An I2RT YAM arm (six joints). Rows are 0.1 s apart.
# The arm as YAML. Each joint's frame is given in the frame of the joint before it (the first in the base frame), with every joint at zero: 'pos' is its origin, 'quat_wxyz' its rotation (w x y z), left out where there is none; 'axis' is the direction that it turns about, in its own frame. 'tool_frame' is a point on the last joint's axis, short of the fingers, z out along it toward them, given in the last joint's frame.
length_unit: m
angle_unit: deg
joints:
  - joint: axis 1
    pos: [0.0, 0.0, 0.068]
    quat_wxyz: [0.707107, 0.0, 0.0, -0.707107]
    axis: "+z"
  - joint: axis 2
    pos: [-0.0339, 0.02, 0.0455]
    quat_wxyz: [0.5, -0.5, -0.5, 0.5]
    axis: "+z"
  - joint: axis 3
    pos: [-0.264, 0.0, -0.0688]
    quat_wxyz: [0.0, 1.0, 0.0, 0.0]
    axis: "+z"
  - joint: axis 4
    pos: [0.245, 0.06, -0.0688]
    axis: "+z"
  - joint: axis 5
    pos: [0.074, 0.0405, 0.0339]
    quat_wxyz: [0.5, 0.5, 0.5, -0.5]
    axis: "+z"
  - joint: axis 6
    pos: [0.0, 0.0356, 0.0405]
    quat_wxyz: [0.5, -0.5, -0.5, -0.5]
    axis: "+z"
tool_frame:
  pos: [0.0, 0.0, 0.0]
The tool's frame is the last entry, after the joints.
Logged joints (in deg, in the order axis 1, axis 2, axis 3, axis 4, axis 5, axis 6), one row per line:
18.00, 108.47, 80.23, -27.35, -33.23, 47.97
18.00, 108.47, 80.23, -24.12, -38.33, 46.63
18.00, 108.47, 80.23, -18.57, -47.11, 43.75
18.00, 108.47, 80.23, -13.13, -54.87, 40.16
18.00, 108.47, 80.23, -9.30, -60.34, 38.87
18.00, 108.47, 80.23, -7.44, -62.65, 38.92
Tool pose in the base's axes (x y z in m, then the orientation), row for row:
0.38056, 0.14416, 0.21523, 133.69, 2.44, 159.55
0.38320, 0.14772, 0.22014, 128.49, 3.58, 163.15
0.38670, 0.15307, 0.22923, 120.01, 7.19, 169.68
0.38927, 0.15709, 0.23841, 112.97, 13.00, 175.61
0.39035, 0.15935, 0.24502, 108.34, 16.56, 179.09
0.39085, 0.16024, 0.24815, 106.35, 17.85, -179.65
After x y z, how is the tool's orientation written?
As angles about the fixed x, y, z axes (roll, pitch, yaw), in degrees.
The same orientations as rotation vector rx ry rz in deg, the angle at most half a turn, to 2 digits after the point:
26.41, 154.46, 65.36
20.17, 151.92, 72.43
7.88, 146.37, 83.39
-5.16, 139.36, 91.42
-13.04, 134.33, 96.75
-15.95, 132.17, 99.06

